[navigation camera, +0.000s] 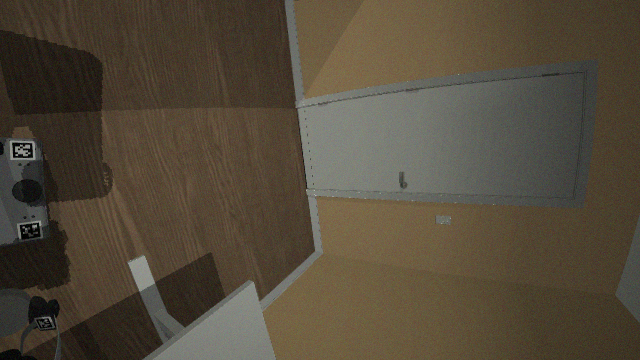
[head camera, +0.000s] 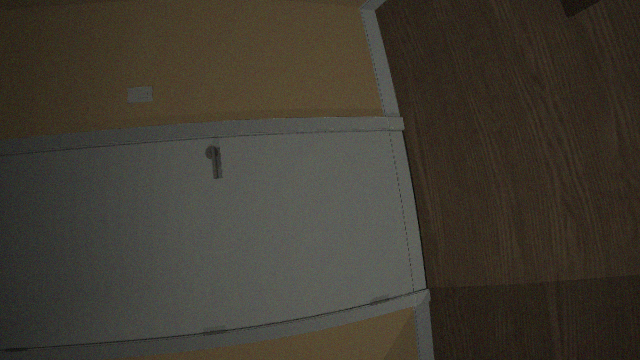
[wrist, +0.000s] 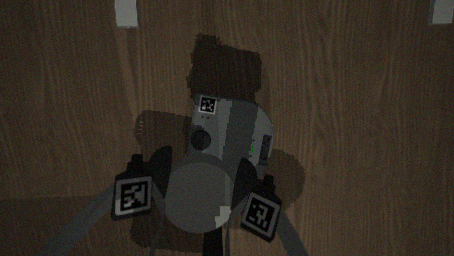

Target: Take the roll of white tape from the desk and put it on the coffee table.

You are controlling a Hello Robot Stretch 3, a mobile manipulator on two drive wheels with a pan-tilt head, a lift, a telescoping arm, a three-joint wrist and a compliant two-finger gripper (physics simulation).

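Seen in the pictures: gripper, fingertip midpoint: (navigation camera: 6, 315) (wrist: 204, 170); robot's base at its link origin: (navigation camera: 27, 189) (wrist: 203, 132).
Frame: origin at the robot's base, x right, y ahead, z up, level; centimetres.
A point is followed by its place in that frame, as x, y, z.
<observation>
The roll of white tape (navigation camera: 11, 311) {10.8, -1.5, 84.3} (wrist: 197, 197) {11.2, -2.1, 84.2} shows as a round grey-white shape between the fingertips. My gripper (navigation camera: 27, 331) (wrist: 204, 170) {12.2, -2.3, 81.5} is shut on it and holds it up over the wood floor, near my base in the wrist view. In the navigation camera view the gripper is at the lower left corner, partly cut off by the frame edge. The white desk (navigation camera: 220, 332) {40.9, 33.9, 72.0} shows in part at the bottom of that view, apart from the gripper to its right. The coffee table does not show in these views.
My base (navigation camera: 25, 200) {2.9, -0.4, 17.5} (wrist: 235, 125) {7.4, -11.2, 16.0} stands on the wood floor. A desk leg (navigation camera: 146, 280) extends over the floor beside the desk. Two white leg ends (wrist: 126, 12) (wrist: 442, 11) are at the top of the wrist view. A closed door (head camera: 250, 225) {-19.1, 177.7, 79.9} (navigation camera: 450, 140) {-22.1, 177.1, 126.4} is in the yellow wall (head camera: 225, 60) {50.8, 192.5, 82.9} (navigation camera: 400, 245) {63.5, 194.9, 88.4}.
</observation>
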